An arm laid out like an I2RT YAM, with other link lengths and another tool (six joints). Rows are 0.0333 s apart.
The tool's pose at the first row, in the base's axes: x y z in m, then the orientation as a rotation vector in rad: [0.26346 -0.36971 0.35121 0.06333 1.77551 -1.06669]
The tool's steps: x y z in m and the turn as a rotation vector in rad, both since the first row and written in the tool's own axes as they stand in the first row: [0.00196 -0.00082 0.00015 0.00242 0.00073 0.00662]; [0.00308 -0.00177 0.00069 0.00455 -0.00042 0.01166]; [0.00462 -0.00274 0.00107 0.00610 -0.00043 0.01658]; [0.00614 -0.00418 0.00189 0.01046 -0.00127 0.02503]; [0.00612 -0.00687 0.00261 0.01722 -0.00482 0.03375]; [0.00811 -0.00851 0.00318 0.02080 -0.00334 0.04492]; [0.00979 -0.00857 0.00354 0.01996 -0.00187 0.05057]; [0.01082 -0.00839 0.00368 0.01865 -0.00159 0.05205]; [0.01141 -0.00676 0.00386 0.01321 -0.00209 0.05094]
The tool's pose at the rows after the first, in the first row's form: [0.26223 -0.37112 0.35019 0.07104 1.77355 -1.06421]; [0.26162 -0.37252 0.34987 0.07616 1.77038 -1.06234]; [0.26068 -0.37400 0.34925 0.08143 1.76854 -1.06019]; [0.25984 -0.37606 0.34890 0.09105 1.76374 -1.05789]; [0.25906 -0.37817 0.35054 0.10088 1.75519 -1.05714]; [0.25772 -0.38038 0.34998 0.11364 1.75225 -1.05247]; [0.25714 -0.38135 0.34868 0.11885 1.75278 -1.04786]; [0.25684 -0.38176 0.34776 0.11950 1.75340 -1.04567]; [0.25749 -0.38114 0.34626 0.11493 1.75606 -1.04158]
